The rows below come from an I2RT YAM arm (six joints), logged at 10 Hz.
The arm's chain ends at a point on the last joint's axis. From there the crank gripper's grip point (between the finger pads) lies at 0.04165 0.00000 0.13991 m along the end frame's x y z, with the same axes.
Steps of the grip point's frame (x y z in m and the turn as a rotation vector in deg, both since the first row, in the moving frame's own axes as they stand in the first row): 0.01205, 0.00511, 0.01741, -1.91, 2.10, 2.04; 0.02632, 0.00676, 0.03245, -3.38, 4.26, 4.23; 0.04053, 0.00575, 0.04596, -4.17, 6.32, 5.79; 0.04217, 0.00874, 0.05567, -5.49, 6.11, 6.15; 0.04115, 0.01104, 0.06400, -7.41, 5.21, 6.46; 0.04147, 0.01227, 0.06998, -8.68, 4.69, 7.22; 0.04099, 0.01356, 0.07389, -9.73, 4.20, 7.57; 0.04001, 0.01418, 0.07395, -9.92, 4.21, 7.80
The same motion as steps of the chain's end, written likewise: 0.00706, -0.00110, 0.01913, -1.91, 2.10, 2.04; 0.01648, -0.00483, 0.03626, -3.38, 4.26, 4.23; 0.02615, -0.00919, 0.05190, -4.17, 6.32, 5.79; 0.02852, -0.00963, 0.06174, -5.49, 6.11, 6.15; 0.02996, -0.01208, 0.06981, -7.41, 5.21, 6.46; 0.03190, -0.01444, 0.07583, -8.68, 4.69, 7.22; 0.03286, -0.01587, 0.07977, -9.73, 4.20, 7.57; 0.03196, -0.01588, 0.07994, -9.92, 4.21, 7.80
